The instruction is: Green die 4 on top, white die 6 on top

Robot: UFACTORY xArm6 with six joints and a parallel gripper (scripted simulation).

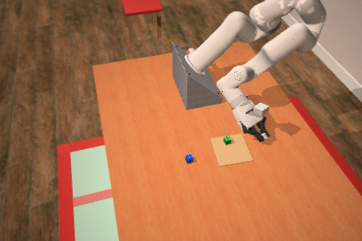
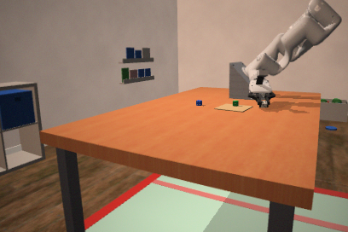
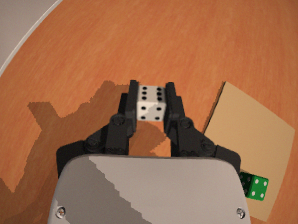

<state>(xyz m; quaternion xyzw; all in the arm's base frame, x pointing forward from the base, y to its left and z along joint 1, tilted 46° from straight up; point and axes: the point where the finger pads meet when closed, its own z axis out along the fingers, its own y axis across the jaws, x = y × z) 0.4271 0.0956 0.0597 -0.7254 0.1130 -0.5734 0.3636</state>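
The green die is 50 mm behind my hand, 130 mm to the right of it and 20 mm below it. Round my hand: tan mat 10 mm behind, 140 mm to the right, 30 mm below; then blue die 30 mm behind, 310 mm to the right, 20 mm below; then white die 10 mm ahead, 10 mm below.
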